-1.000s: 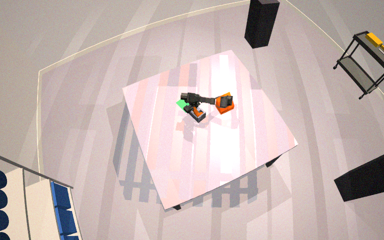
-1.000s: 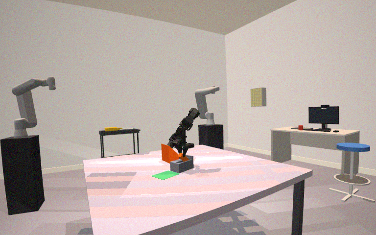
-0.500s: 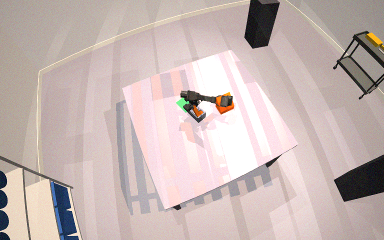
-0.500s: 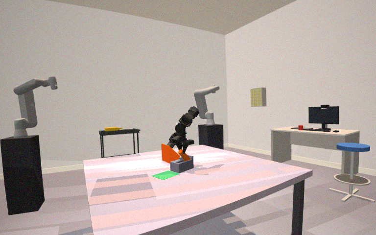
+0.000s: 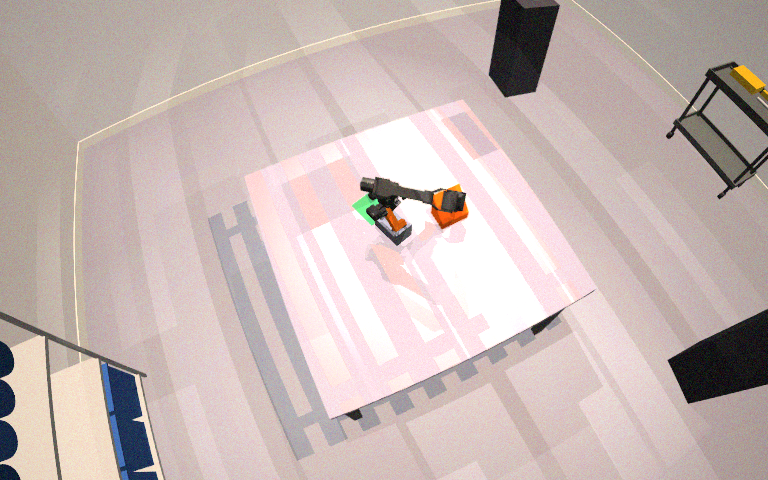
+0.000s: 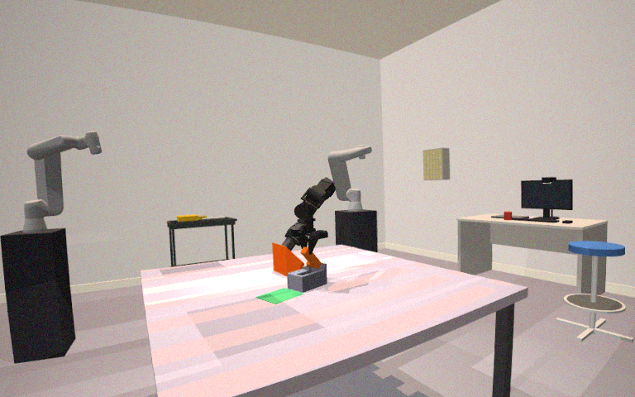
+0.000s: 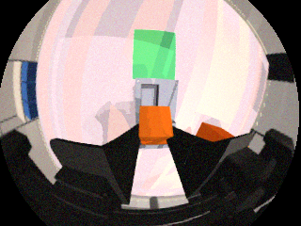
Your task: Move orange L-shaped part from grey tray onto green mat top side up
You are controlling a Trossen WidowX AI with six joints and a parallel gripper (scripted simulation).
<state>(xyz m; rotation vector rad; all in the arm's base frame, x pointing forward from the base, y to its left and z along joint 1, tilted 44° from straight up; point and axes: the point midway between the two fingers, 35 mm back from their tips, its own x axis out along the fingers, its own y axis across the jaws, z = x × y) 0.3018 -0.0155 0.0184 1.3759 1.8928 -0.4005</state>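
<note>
The green mat lies 40 mm ahead of my gripper tip, 140 mm to the right of it and 160 mm below it. Round my gripper tip: orange L-shaped part 30 mm behind, 20 mm to the left, 30 mm below.
</note>
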